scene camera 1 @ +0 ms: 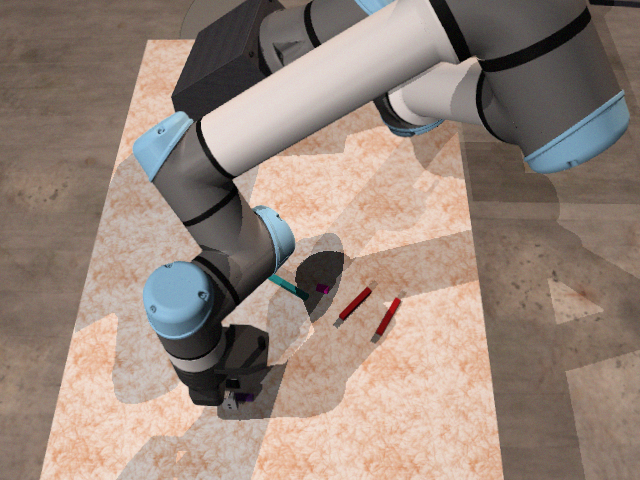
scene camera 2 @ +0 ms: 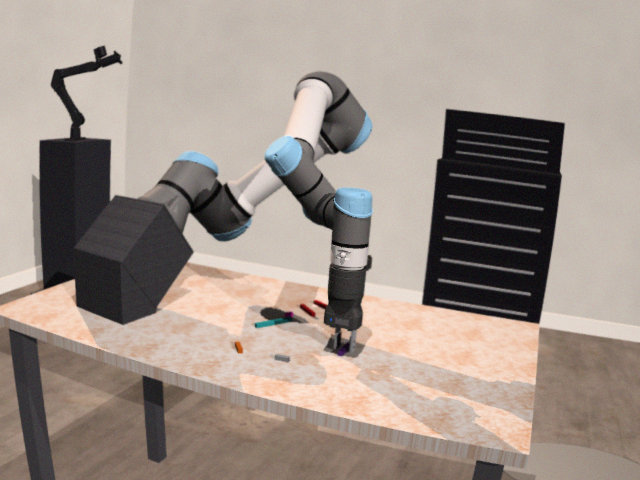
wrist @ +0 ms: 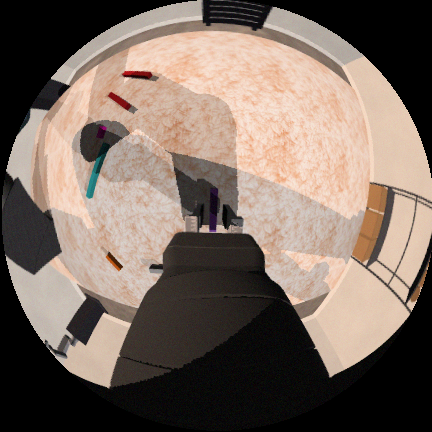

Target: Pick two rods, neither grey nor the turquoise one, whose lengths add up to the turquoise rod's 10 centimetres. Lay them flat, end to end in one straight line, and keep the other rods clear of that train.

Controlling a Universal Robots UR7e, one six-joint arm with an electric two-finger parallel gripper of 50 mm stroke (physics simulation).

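Places are measured from the arm's base along level axes (x ahead, y left, z up), in centimetres.
Where they show: gripper, fingertip midpoint: (scene camera 1: 232,396) (scene camera 2: 344,349) (wrist: 212,211); arm's base, link origin: (scene camera 1: 289,54) (scene camera 2: 154,223).
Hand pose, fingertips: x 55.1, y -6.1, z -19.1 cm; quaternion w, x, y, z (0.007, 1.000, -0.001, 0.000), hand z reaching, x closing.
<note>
Each offset is from my fingertips to the top centre of the thing. Level surfaces: height alone.
A purple rod @[dx +0.0, dy +0.2, dz +0.4 cm] (scene camera 1: 248,397) (scene camera 2: 343,349) (wrist: 214,200) lies flat on the table between the fingers of my gripper (scene camera 1: 231,393) (scene camera 2: 344,344) (wrist: 212,211), which is open, with a gap on each side of the rod. The turquoise rod @[dx -20.0, dy +6.4, dz +0.4 cm] (scene camera 1: 288,287) (scene camera 2: 272,322) (wrist: 95,177) lies apart, with a short magenta rod @[dx -19.3, dy +13.2, dz +0.4 cm] (scene camera 1: 322,288) (scene camera 2: 288,314) (wrist: 101,132) near one end. Two red rods lie beyond: one @[dx -16.6, dy +18.7, dz +0.4 cm] (scene camera 1: 355,303) (scene camera 2: 308,310) (wrist: 119,101) nearer the magenta rod, the other @[dx -14.5, dy +24.2, dz +0.4 cm] (scene camera 1: 388,316) (scene camera 2: 320,304) (wrist: 137,74) farther out. An orange rod @[dx -19.7, dy -11.1, dz +0.4 cm] (scene camera 2: 238,347) (wrist: 114,261) lies apart; scene camera 1 does not show it.
A short grey rod @[dx -9.5, dy -11.0, dz +0.4 cm] (scene camera 2: 281,357) (wrist: 156,268) lies on the table @[dz -0.5 cm] (scene camera 2: 465,351), between the orange rod and my gripper in the scene camera 2 view. The dark robot base block (scene camera 1: 217,72) (scene camera 2: 129,258) stands at the table's far end from the gripper.
</note>
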